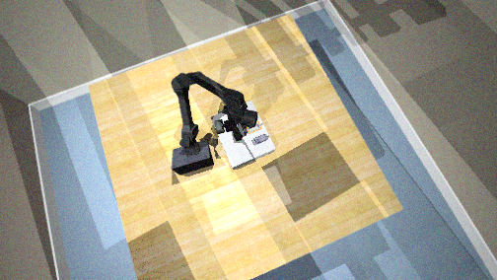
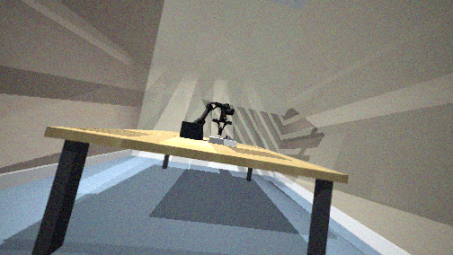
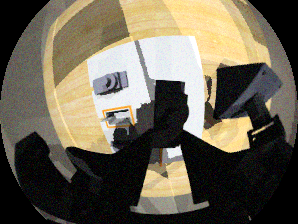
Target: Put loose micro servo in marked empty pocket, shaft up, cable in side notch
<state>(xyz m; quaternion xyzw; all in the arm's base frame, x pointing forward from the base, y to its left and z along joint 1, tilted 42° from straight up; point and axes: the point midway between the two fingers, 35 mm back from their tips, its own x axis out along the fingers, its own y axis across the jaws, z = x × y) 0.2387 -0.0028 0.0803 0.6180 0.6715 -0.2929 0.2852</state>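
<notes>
The white deck lies 10 cm below my gripper tip and 1 cm behind it.
</notes>
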